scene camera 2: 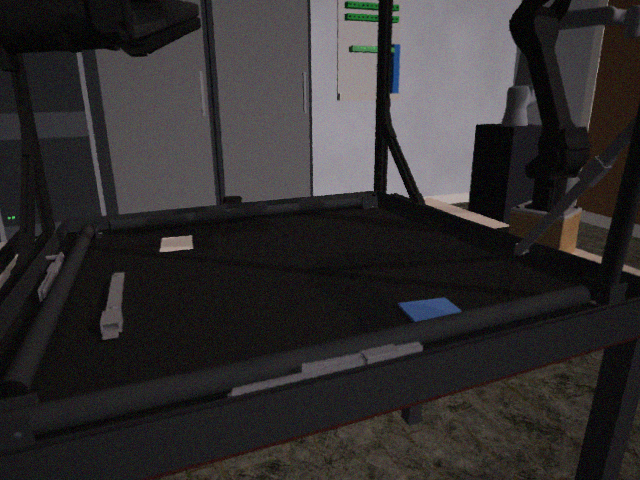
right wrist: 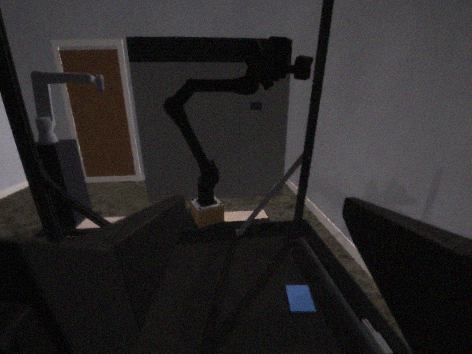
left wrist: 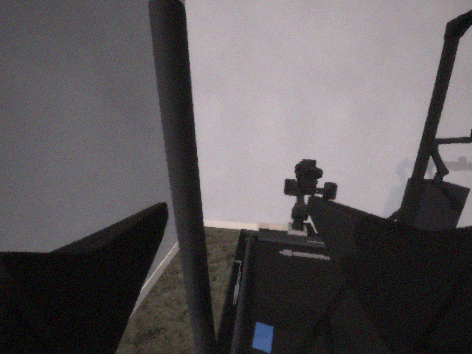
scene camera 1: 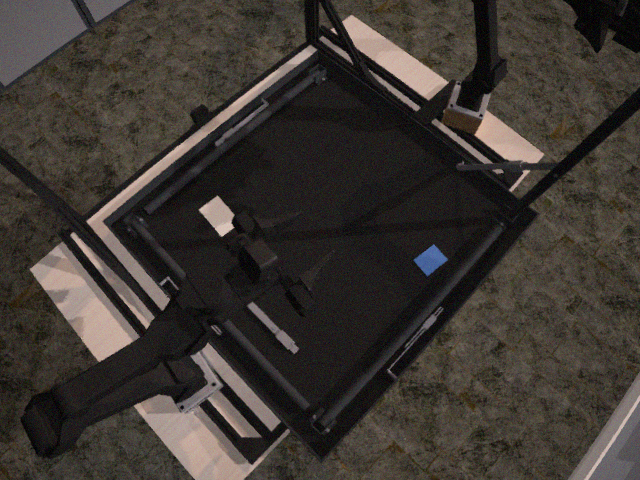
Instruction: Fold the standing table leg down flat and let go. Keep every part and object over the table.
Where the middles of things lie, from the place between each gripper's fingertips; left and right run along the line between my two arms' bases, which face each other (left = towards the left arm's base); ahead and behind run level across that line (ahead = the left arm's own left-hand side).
Right now the blue square (scene camera 2: 420, 310) is 50 mm behind my left hand, 250 mm to the right of it and 500 mm below it. Round my left hand: grey bar (scene camera 2: 111, 322) 240 mm behind, 610 mm to the right, 500 mm below; white square (scene camera 1: 216, 212) 500 mm behind, 510 mm to the right, 520 mm below.
The grey bar is 34 cm below my right hand, 14 cm to the right of it and 5 cm behind it. The rest, counted from my right hand: blue square: 34 cm below, 23 cm to the left, 15 cm ahead; then white square: 36 cm below, 31 cm behind, 4 cm to the right.
